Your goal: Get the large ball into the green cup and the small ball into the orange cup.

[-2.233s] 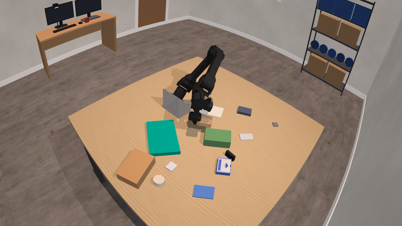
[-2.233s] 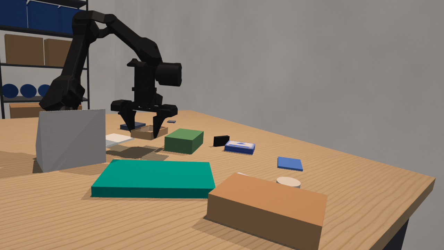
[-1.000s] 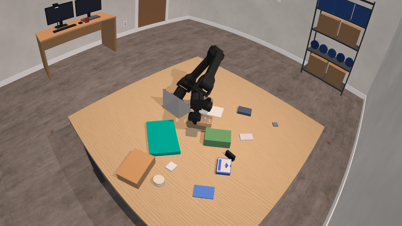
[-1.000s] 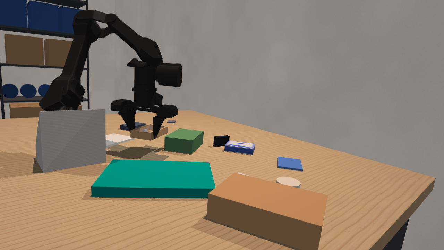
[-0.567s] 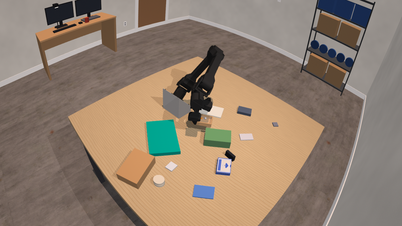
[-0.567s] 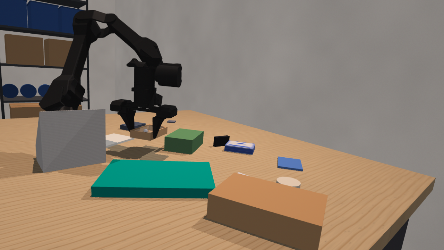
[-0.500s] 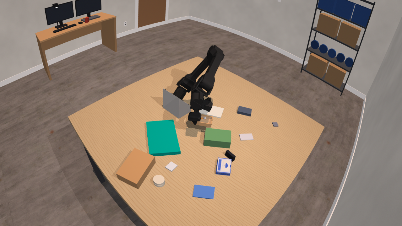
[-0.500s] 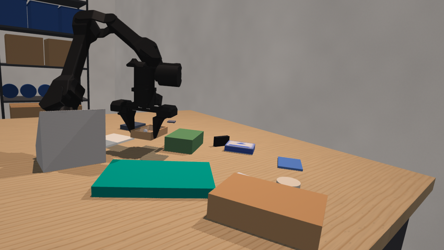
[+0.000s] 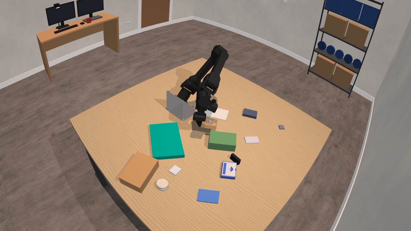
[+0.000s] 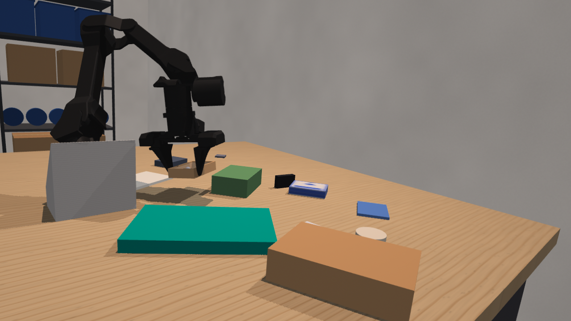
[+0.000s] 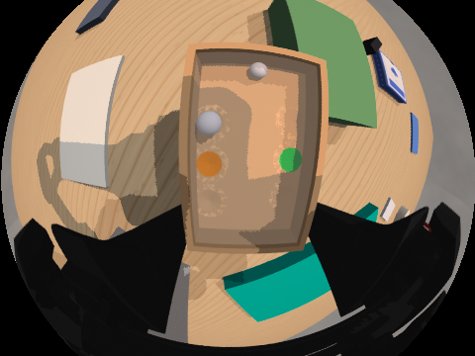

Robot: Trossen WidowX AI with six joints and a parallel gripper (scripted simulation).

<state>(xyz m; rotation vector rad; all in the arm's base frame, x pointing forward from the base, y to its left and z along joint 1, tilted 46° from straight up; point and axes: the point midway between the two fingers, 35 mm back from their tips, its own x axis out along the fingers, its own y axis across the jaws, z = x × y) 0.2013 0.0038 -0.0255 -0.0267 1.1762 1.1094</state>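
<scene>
Right now my hand is 30 mm short of the wooden puzzle, 20 mm to the right of it and 30 mm above it. The rest, counted from my hand: teal slab: 30 mm behind, 210 mm to the right, 80 mm below; then green box: 150 mm ahead, 30 mm to the left, 70 mm below; then cream slab: 60 mm behind, 170 mm to the left, 90 mm below.
</scene>
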